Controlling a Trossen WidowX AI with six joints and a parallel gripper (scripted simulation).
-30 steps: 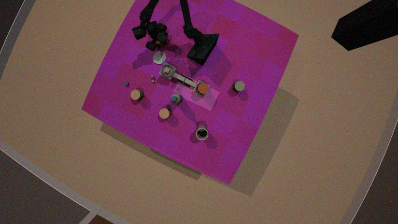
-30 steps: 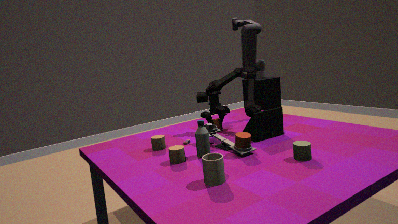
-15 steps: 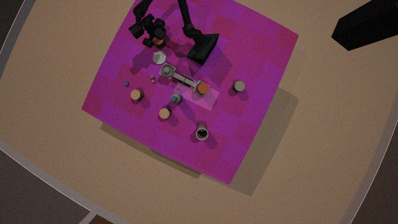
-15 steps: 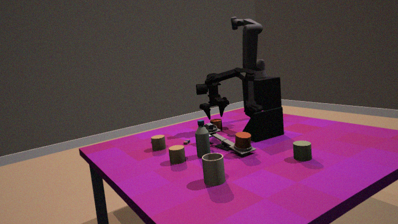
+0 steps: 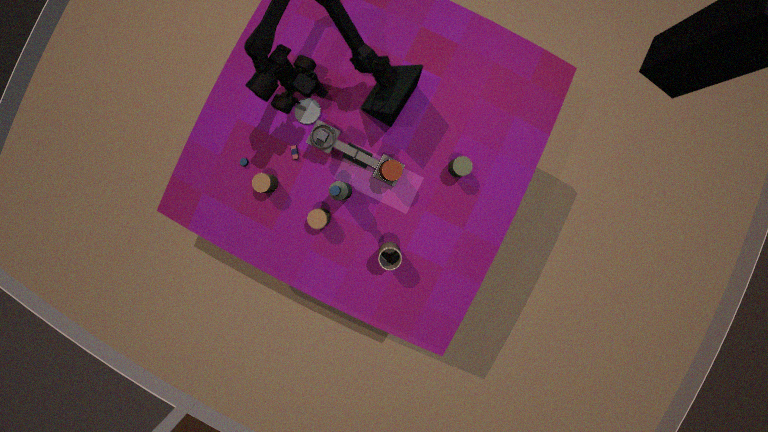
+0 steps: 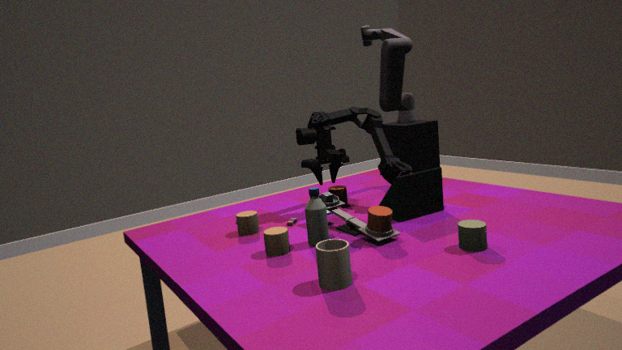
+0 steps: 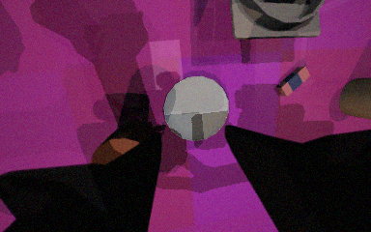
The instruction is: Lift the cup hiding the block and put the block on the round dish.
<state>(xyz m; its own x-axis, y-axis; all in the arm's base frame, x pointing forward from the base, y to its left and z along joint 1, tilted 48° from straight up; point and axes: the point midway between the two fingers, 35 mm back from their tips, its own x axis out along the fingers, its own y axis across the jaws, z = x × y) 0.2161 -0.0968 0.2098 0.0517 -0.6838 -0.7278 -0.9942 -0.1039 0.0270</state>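
Now: gripper tip 13 cm to the right of the dark grey block, 8 cm short of it and 1 cm above it. Round my gripper tip: striped piece (18 cm ahead, 9 cm below, 4 cm to the left); then round dish (10 cm below, 2 cm ahead); then grey bottle (28 cm to the left, 21 cm ahead, 1 cm above).
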